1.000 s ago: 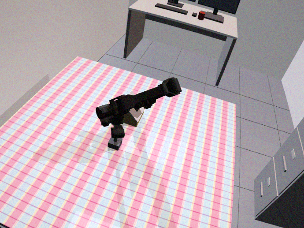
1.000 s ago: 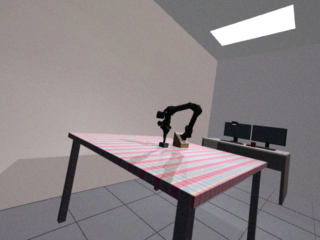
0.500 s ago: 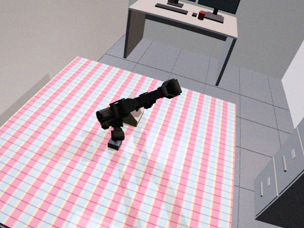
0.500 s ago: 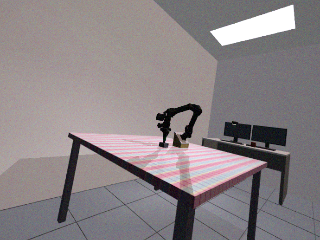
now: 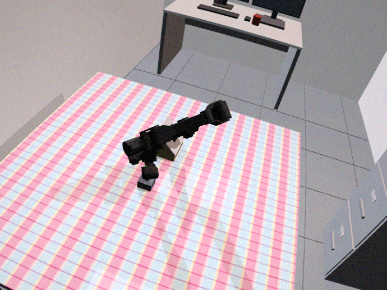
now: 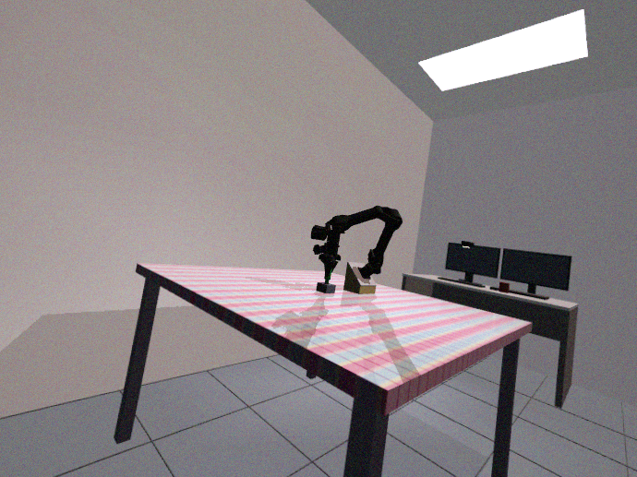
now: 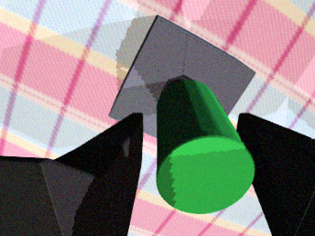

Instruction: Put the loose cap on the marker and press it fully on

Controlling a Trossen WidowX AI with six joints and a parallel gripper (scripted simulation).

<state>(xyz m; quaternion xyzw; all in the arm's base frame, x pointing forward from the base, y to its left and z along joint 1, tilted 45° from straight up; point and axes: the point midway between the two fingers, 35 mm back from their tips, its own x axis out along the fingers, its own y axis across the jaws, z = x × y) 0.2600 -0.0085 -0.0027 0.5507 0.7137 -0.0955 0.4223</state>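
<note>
My gripper tip is now 1 cm below the green cap.
</note>
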